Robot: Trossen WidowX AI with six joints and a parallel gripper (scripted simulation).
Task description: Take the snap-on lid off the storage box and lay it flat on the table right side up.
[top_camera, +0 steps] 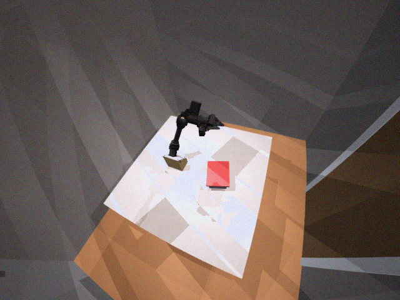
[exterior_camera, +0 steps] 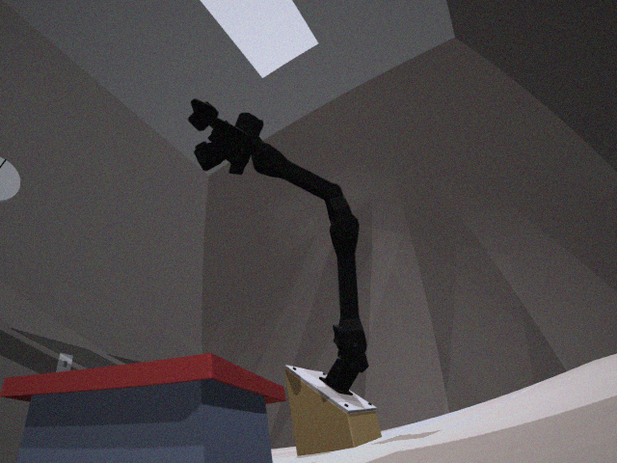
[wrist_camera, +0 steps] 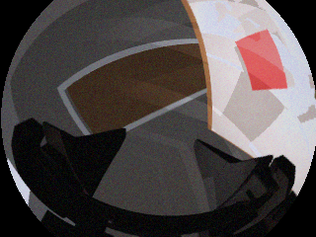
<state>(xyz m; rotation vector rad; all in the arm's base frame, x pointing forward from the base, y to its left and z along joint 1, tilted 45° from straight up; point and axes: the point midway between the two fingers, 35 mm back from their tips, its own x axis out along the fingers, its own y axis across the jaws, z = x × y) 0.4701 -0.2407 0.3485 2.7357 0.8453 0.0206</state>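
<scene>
Now: gripper tip 10 mm past the red lid, 50 mm to the left of it and 490 mm above it. From my gripper tip the other things lie so: storage box 10 mm behind, 50 mm to the right, 530 mm below.
</scene>
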